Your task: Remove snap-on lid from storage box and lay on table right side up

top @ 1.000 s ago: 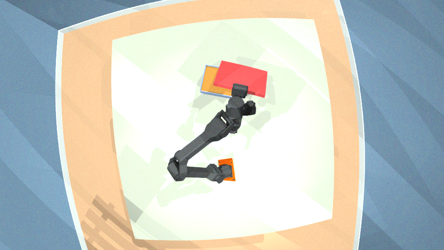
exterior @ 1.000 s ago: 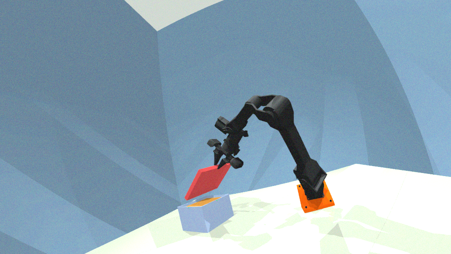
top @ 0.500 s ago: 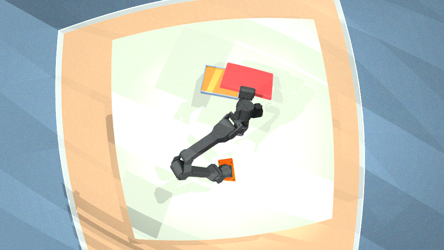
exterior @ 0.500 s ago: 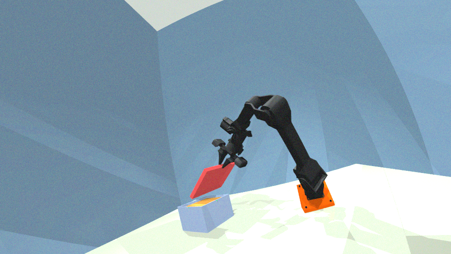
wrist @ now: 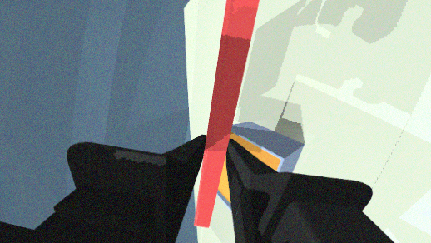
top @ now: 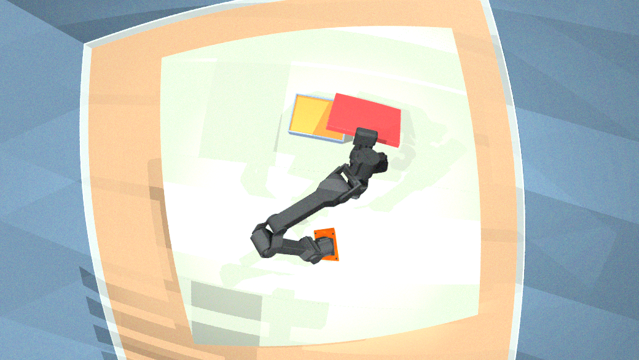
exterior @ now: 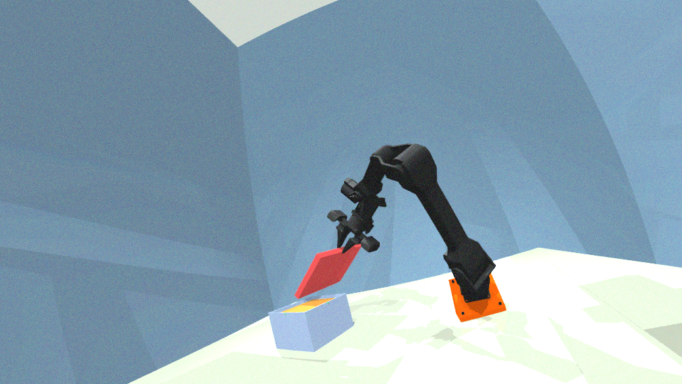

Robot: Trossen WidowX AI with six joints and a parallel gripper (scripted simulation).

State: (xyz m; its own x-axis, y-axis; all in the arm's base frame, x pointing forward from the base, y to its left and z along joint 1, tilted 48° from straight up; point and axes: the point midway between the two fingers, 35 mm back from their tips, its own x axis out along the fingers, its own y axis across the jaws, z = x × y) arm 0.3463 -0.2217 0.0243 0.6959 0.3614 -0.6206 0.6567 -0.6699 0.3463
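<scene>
Right now the red lid is 60 mm ahead of my gripper tip, 50 mm below it and 30 mm to the right of it. The rest, counted from my gripper tip: storage box 180 mm below, 130 mm to the left, 90 mm ahead.
</scene>
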